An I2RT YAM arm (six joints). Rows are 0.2 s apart.
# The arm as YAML. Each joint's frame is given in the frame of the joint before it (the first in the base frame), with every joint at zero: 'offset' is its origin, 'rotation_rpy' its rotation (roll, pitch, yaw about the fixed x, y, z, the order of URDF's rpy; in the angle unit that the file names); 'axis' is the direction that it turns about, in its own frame. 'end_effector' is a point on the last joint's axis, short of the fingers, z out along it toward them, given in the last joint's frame.
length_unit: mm
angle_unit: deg
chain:
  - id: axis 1
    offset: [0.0, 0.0, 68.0]
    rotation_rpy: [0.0, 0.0, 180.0]
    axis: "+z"
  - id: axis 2
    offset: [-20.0, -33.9, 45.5]
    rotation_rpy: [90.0, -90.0, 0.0]
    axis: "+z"
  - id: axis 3
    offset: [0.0, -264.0, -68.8]
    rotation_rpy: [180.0, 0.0, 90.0]
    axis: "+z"
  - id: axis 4
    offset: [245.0, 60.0, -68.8]
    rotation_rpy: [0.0, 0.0, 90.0]
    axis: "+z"
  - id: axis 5
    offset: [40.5, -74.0, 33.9]
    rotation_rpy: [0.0, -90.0, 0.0]
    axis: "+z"
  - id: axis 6
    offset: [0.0, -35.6, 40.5]
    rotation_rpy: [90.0, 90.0, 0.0]
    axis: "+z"
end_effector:
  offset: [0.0, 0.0, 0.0]
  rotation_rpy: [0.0, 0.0, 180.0]
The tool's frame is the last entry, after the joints.
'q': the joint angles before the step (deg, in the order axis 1, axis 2, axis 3, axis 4, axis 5, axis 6). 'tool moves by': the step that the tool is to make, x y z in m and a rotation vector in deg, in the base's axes. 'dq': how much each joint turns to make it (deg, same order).
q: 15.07 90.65 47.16 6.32 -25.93 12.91
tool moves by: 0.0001 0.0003 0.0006 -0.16 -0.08 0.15
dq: 0.05 -0.03 0.15 -0.24 0.03 -0.22
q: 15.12 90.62 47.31 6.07 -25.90 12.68
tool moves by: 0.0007 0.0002 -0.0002 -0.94 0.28 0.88
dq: -0.02 0.27 0.63 -1.47 -0.20 -1.35
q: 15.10 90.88 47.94 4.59 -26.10 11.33
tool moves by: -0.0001 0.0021 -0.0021 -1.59 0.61 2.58
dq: 0.27 0.61 0.88 -2.54 -0.91 -2.83
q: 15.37 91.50 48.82 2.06 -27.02 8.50
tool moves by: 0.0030 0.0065 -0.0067 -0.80 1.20 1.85
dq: 0.90 2.05 1.06 -0.88 -0.42 -1.08
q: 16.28 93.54 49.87 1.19 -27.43 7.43
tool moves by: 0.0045 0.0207 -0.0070 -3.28 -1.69 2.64
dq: 3.38 3.10 1.91 0.74 3.01 -2.42
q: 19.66 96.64 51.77 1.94 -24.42 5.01
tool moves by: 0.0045 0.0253 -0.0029 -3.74 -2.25 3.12
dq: 3.89 3.11 3.17 -0.44 3.50 -2.84
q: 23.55 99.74 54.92 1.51 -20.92 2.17
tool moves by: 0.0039 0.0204 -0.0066 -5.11 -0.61 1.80
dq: 3.04 3.37 3.48 -2.62 4.31 -2.76
